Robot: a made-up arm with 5 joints. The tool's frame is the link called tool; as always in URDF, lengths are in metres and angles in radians.
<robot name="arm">
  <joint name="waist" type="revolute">
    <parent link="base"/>
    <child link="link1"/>
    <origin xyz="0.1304 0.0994 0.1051"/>
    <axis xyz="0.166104 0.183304 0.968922"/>
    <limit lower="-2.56" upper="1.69"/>
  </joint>
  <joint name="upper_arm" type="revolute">
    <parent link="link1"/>
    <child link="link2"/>
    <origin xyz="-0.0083 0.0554 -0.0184"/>
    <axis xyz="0 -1 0"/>
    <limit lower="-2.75" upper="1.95"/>
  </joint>
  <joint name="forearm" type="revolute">
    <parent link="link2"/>
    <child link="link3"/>
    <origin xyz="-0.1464 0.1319 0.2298"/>
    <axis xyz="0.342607 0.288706 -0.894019"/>
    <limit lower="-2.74" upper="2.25"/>
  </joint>
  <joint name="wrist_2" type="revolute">
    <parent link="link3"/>
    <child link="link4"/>
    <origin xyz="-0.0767 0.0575 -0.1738"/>
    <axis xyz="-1 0 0"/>
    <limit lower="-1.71" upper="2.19"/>
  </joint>
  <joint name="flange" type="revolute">
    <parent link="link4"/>
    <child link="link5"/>
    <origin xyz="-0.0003 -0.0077 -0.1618"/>
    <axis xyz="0 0 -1"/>
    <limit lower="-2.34" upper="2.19"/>
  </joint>
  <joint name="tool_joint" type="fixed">
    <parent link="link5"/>
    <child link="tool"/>
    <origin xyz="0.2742 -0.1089 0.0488" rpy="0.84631 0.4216 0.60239"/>
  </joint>
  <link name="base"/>
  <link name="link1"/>
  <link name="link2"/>
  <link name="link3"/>
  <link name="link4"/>
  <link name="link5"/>
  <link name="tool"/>
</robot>
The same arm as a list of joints. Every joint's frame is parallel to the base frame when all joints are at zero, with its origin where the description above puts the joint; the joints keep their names.
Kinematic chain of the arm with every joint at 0, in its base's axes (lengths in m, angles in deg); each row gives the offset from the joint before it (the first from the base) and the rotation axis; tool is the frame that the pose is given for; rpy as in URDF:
waist: xyz 0.1304 0.0994 0.1051 axis 0.166104 0.183304 0.968922
upper_arm: xyz -0.0083 0.0554 -0.0184 axis -y
forearm: xyz -0.1464 0.1319 0.2298 axis 0.342607 0.288706 -0.894019
wrist_2: xyz -0.0767 0.0575 -0.1738 axis -x
flange: xyz -0.0003 -0.0077 -0.1618 axis -z
tool: xyz 0.2742 -0.1089 0.0488 rpy 48.49 24.16 34.51
Joint limits (deg, base to tool): -146.68..96.83 -157.56..111.73 -156.99..128.92 -97.98..125.48 -134.07..125.48

